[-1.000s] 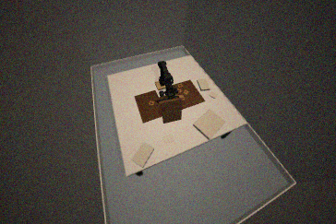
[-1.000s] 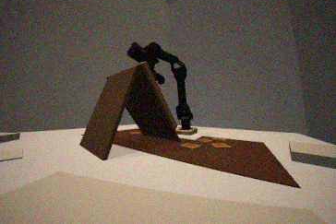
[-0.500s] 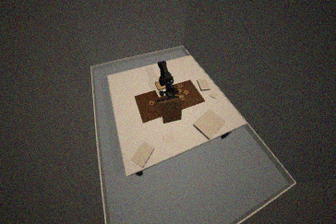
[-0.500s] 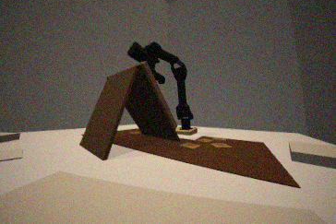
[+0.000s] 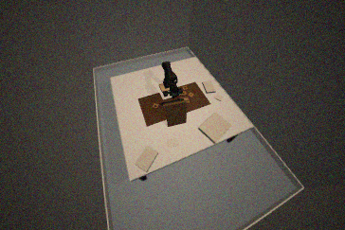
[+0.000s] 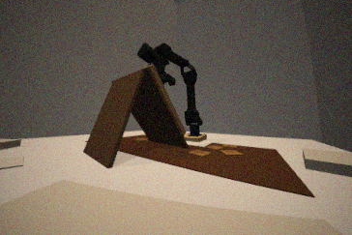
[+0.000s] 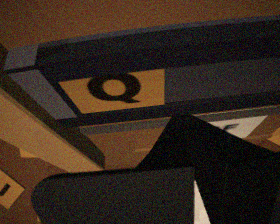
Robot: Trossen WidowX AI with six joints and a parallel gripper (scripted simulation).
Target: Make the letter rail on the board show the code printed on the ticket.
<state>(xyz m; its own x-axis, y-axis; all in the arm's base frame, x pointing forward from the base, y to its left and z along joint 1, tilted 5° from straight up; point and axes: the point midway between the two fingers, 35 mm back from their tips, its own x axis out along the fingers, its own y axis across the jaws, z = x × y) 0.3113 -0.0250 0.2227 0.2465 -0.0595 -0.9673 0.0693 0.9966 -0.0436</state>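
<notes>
Right now the white ticket is 50 mm behind my gripper tip, 50 mm to the right of it and 100 mm below it. Round my gripper tip: pale slip (360 mm ahead, 120 mm to the right, 190 mm below); brown mat (130 mm behind, 50 mm to the left, 190 mm below).
</notes>
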